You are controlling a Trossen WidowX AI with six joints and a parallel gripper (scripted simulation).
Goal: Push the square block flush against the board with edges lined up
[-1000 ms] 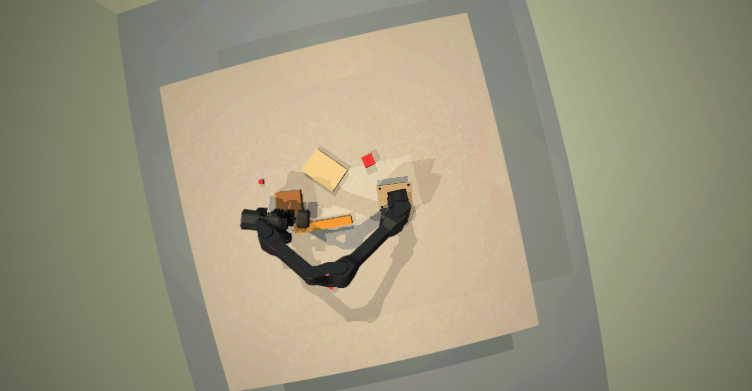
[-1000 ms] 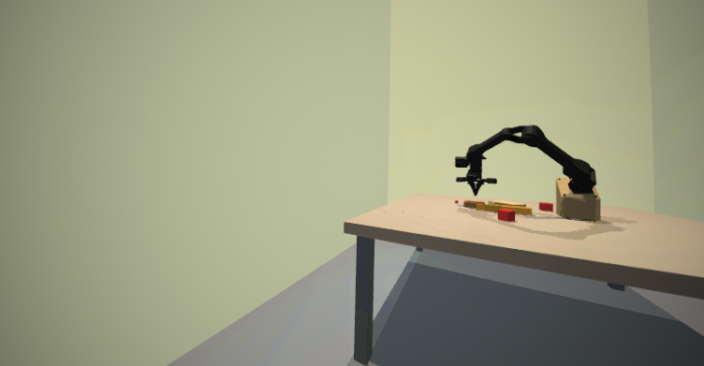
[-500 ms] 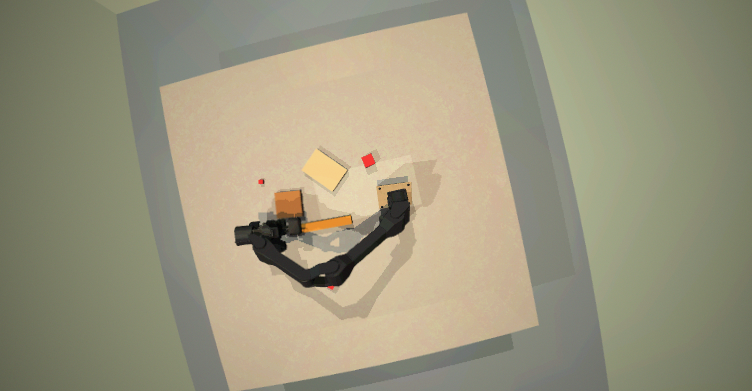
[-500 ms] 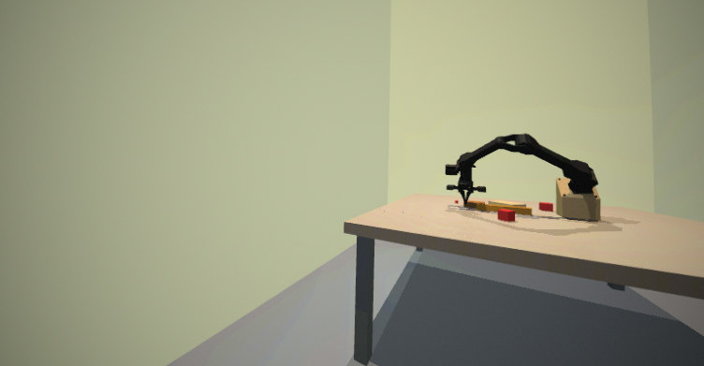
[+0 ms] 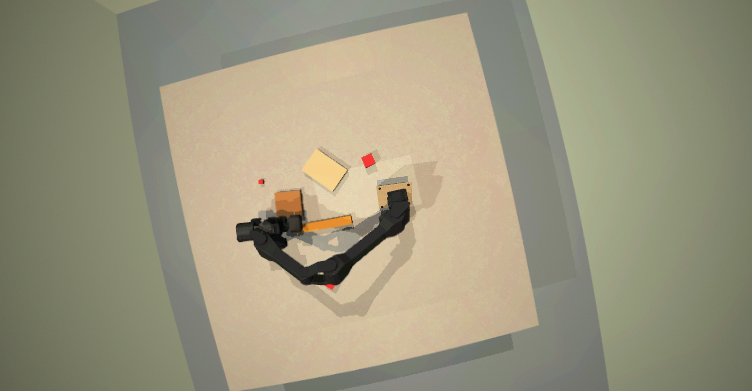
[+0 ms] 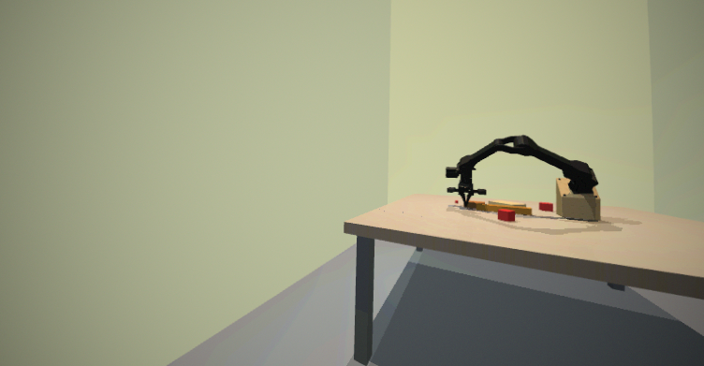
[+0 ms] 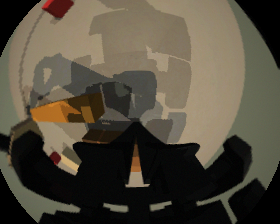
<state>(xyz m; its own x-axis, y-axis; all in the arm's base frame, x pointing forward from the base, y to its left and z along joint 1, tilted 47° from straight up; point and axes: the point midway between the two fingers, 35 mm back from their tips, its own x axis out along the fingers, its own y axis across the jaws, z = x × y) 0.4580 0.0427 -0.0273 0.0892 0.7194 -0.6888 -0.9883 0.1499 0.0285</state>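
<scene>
My gripper tip is now 60 mm to the left of the square orange-brown block, 40 mm past it and 10 mm below it. From my gripper tip the other things lie so: pale yellow box 210 mm behind, 160 mm to the right, 10 mm above; then tiny red piece 170 mm to the right, 50 mm ahead; then narrow orange board 160 mm behind, 40 mm to the left, 10 mm above.
</scene>
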